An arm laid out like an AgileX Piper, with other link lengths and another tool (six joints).
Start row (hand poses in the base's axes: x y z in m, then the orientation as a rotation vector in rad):
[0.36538 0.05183 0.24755 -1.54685 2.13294 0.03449]
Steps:
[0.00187 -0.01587 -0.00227 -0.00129 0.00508 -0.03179]
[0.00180 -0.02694 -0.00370 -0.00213 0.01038 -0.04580]
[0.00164 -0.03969 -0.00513 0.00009 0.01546 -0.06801]
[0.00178 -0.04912 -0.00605 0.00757 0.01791 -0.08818]
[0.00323 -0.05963 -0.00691 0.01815 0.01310 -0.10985]
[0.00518 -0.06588 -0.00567 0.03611 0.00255 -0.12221]
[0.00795 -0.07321 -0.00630 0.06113 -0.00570 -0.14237]
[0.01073 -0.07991 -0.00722 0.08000 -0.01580 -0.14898]
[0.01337 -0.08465 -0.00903 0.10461 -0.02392 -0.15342]
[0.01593 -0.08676 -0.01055 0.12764 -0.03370 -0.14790]
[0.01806 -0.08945 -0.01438 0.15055 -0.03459 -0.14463]
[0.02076 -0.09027 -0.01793 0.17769 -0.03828 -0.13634]
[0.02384 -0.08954 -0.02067 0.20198 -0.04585 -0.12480]
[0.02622 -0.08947 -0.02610 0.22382 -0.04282 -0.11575]
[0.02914 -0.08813 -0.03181 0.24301 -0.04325 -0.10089]
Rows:
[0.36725 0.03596 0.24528 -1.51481 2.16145 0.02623]
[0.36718 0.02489 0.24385 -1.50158 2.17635 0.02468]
[0.36702 0.01214 0.24242 -1.47749 2.19603 0.02340]
[0.36716 0.00271 0.24150 -1.45180 2.21013 0.02637]
[0.36861 -0.00780 0.24064 -1.42068 2.21828 0.02646]
[0.37056 -0.01405 0.24188 -1.39426 2.21244 0.03306]
[0.37333 -0.02138 0.24125 -1.35600 2.21105 0.04614]
[0.37611 -0.02808 0.24033 -1.33571 2.20080 0.05580]
[0.37875 -0.03282 0.23852 -1.31516 2.18834 0.07355]
[0.38131 -0.03493 0.23700 -1.30596 2.16830 0.09154]
[0.38344 -0.03762 0.23317 -1.29649 2.15658 0.11532]
[0.38614 -0.03844 0.22962 -1.28927 2.13751 0.14269]
[0.38922 -0.03771 0.22688 -1.28601 2.11428 0.16502]
[0.39160 -0.03764 0.22145 -1.28390 2.10156 0.19211]
[0.39452 -0.03630 0.21574 -1.28846 2.08320 0.21564]

